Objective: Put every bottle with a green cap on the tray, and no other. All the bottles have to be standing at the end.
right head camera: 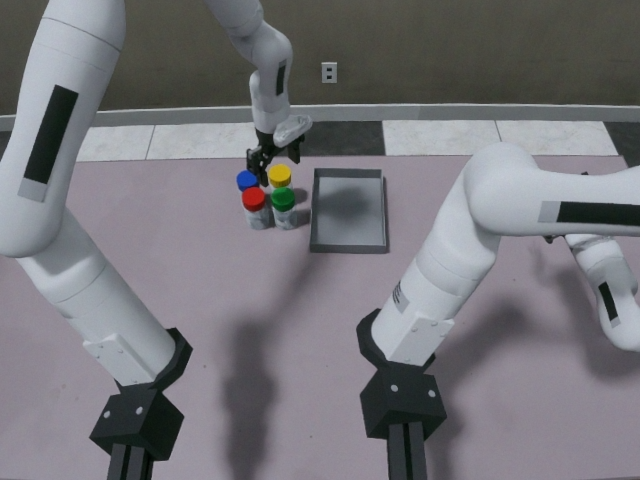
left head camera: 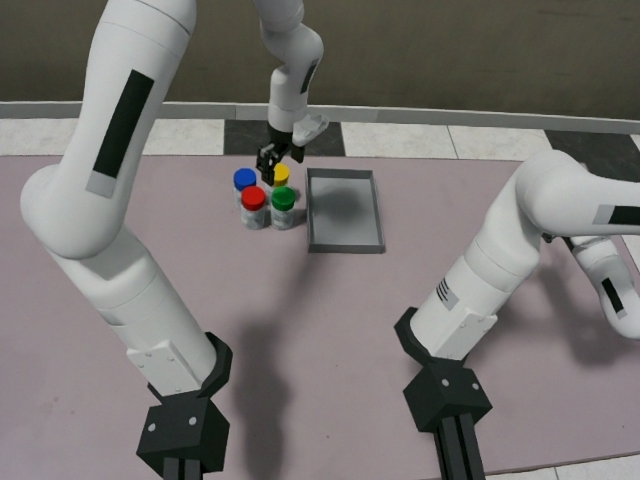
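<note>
A green-capped bottle [left head camera: 282, 207] [right head camera: 284, 208] stands at the front right of a tight group. A red-capped bottle [left head camera: 253, 207] [right head camera: 255, 208] stands left of it, a yellow-capped bottle [left head camera: 281, 174] [right head camera: 280, 175] behind it, and a blue-capped bottle [left head camera: 244, 179] [right head camera: 247, 179] at the back left. The grey tray [left head camera: 346, 249] [right head camera: 348, 249] right of them holds no bottle. My left gripper [left head camera: 282, 167] [right head camera: 279, 169] is open and empty, by the blue and yellow caps at the back, partly covering the yellow one in the left head view. My right gripper is mostly hidden behind its arm at the far right; its fingers cannot be judged.
The bottles stand close together, the green-capped one near the tray's left wall. My right arm [left head camera: 516, 232] [right head camera: 480, 222] bends out to the right of the tray. A wall [left head camera: 465, 62] [right head camera: 465, 56] stands behind the table top [left head camera: 330, 330] [right head camera: 320, 330].
</note>
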